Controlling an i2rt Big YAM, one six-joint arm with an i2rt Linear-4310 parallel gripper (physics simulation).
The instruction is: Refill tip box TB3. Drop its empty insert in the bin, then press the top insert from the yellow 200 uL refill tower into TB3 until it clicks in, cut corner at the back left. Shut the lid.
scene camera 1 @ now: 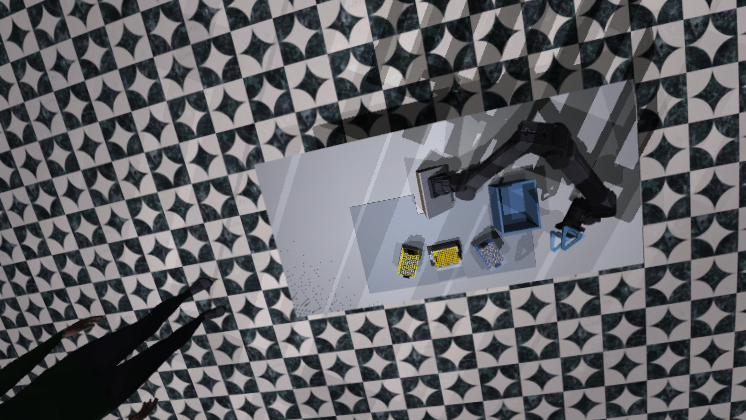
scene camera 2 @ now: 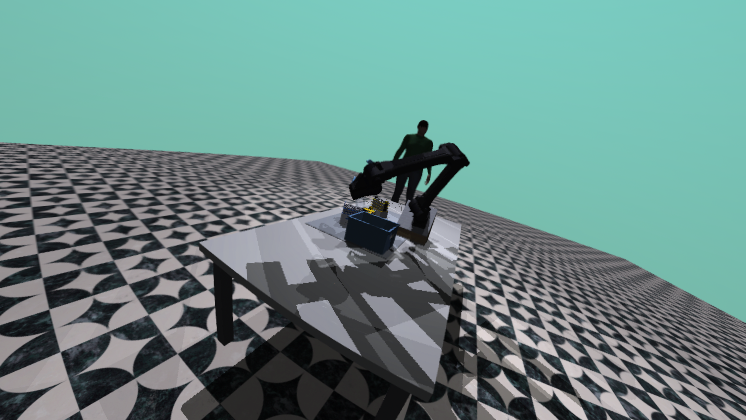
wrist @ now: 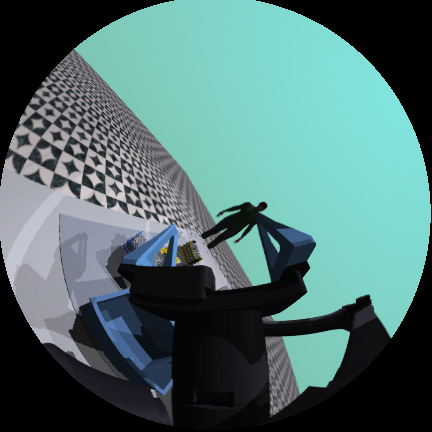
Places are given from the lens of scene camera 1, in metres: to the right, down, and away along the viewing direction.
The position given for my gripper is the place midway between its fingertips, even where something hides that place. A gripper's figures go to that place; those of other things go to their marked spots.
my gripper (scene camera 1: 557,250): 0.66, 0.15, 0.94
blue bin (scene camera 1: 515,207): 0.68, -0.01, 1.26
grey mat (scene camera 1: 381,228): 0.04, 0.09, 1.34
